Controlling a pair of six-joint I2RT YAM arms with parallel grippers.
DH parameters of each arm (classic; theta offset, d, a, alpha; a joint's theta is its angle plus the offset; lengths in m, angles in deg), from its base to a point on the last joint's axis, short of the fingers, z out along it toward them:
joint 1: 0 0.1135 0.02 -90
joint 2: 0 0 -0.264 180
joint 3: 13.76 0 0.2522 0
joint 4: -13.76 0 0.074 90
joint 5: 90 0 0 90
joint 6: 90 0.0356 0 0
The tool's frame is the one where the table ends.
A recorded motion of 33 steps. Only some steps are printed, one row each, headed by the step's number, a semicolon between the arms.
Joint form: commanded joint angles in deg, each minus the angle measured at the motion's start. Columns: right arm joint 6, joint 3, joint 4, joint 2, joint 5, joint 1; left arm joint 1, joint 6, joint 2, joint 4, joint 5, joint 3.
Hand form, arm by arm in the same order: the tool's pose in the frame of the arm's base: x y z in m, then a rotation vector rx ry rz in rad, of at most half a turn. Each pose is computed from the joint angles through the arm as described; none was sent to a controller.
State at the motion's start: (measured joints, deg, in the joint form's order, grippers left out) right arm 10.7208 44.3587 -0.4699 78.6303 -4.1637 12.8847; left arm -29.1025 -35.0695 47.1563 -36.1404 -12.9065 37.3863
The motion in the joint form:
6: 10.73 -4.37 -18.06 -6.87 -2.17 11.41; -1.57 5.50 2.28 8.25 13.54 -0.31
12: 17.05 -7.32 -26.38 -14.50 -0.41 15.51; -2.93 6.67 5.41 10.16 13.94 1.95
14: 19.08 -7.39 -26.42 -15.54 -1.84 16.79; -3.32 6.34 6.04 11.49 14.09 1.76
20: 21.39 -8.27 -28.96 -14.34 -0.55 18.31; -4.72 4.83 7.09 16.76 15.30 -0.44
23: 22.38 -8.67 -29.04 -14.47 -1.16 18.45; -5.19 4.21 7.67 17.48 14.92 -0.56
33: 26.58 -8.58 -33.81 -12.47 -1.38 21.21; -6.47 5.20 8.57 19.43 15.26 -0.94
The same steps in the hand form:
6: 0.2236 0.1052 0.2021 -0.1121 2.5007 0.4787; 0.1581 -0.0943 0.2494 0.0285 2.3371 -0.5550
12: 0.1875 0.1046 0.2044 -0.0476 2.5801 0.4863; 0.1664 -0.1048 0.2562 0.0835 2.3201 -0.5727
14: 0.1830 0.1085 0.2075 -0.0424 2.5780 0.5451; 0.1681 -0.1076 0.2551 0.0861 2.3134 -0.5860
20: 0.1767 0.1104 0.1960 -0.0105 2.6592 0.4981; 0.1698 -0.1155 0.2467 0.0957 2.2901 -0.6509
23: 0.1750 0.1104 0.1943 0.0055 2.6710 0.5136; 0.1706 -0.1178 0.2452 0.0889 2.2910 -0.6540
33: 0.1652 0.1160 0.1839 0.0479 2.7989 0.4772; 0.1708 -0.1239 0.2430 0.1375 2.2792 -0.6684

